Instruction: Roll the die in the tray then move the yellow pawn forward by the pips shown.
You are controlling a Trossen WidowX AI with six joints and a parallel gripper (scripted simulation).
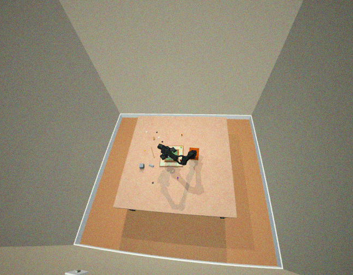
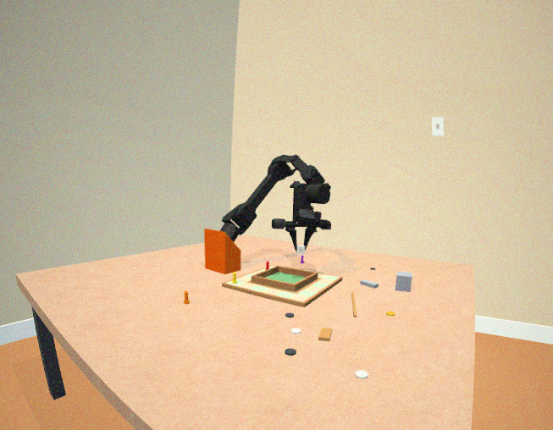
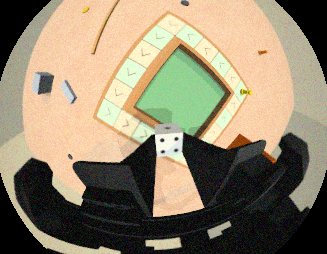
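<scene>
Right now the yellow pawn is 120 mm behind my gripper tip, 180 mm to the right of it and 80 mm below it. Round my gripper tip: tray: 20 mm behind, 60 mm to the right, 100 mm below; white die: right at my gripper tip; red pawn: 130 mm behind, 80 mm below.
</scene>
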